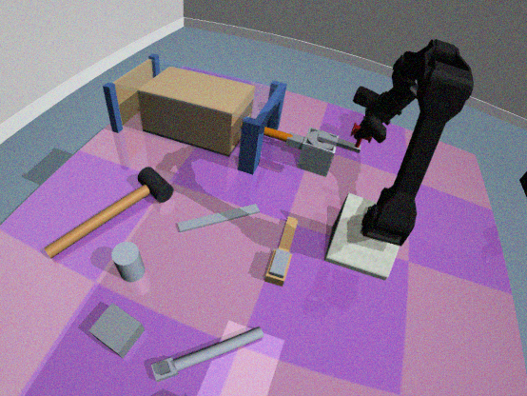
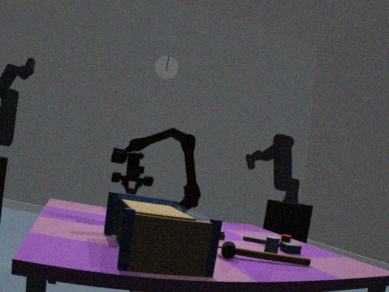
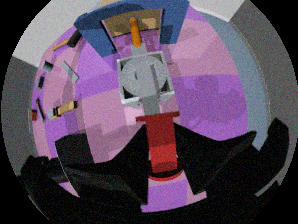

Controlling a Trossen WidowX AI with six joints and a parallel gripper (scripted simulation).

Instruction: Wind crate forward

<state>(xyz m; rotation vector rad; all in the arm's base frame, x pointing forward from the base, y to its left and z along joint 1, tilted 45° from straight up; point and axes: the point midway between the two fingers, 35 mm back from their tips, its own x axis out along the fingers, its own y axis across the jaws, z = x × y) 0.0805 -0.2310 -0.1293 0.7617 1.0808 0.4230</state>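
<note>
Now: the grey crank handle 20 mm ahead of my gripper tip and 30 mm below it. From my gripper tip the other things lie so: grey winch 70 mm ahead, 100 mm below; blue frame 250 mm ahead, 10 mm to the left, 30 mm below; red knob 10 mm behind.
</note>
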